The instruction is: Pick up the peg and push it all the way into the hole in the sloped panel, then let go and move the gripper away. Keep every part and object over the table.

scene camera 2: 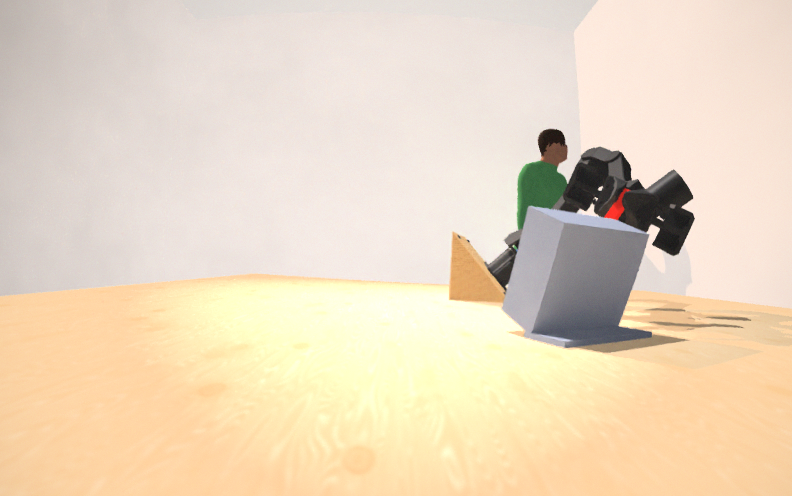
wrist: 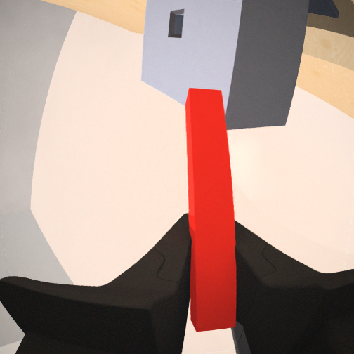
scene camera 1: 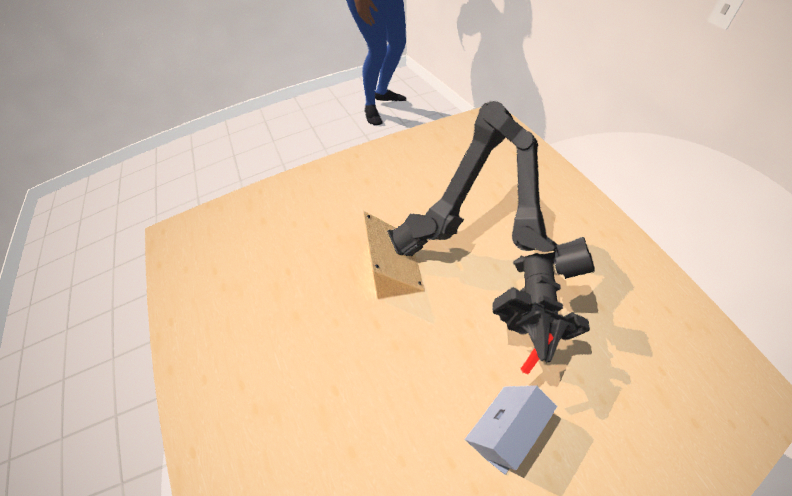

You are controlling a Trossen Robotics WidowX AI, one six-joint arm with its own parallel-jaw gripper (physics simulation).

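Places are measured from the arm's base along level axes (x up, y right, z ahead), in millimetres.
Pixels of known places: gripper, fingertip midpoint: (scene camera 2: 620,193) (scene camera 1: 545,361); arm's base, link origin: (scene camera 2: 495,276) (scene camera 1: 400,243).
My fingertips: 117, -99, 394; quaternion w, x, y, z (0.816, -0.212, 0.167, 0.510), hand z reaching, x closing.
Observation:
For each thing: its top centre in the pictures, then the offset to it from my fingertips, as dx, dy, dz. Level surfaces: height alone.
- red peg, top centre: (scene camera 2: 615,185) (scene camera 1: 543,346) +15, -3, -21
- blue-grey block with the sloped panel, top centre: (scene camera 2: 583,212) (scene camera 1: 522,420) -34, +73, +65
- table, surface height: dx -160
My gripper (scene camera 1: 547,352) (wrist: 203,221) is shut on the red peg (scene camera 1: 529,360) (scene camera 2: 616,205) (wrist: 209,160) and holds it in the air, apart from the panel block. The peg's far end points past the fingers toward the block's side. The blue-grey block with the sloped panel (scene camera 1: 507,403) (scene camera 2: 590,274) (wrist: 210,45) stands on the table near the front right in the first scene view. Its rectangular hole (scene camera 1: 499,414) (wrist: 176,23) is empty and lies up and left of the peg's far end in the wrist view. The hole is hidden in the second scene view.
The arm's base is mounted on a wooden wedge (scene camera 1: 392,257) (scene camera 2: 471,277) on the table (scene camera 1: 263,350) (scene camera 2: 233,373). The arm reaches from there over the table's right part in the first scene view. A person (scene camera 1: 383,46) (scene camera 2: 537,189) stands beyond the table.

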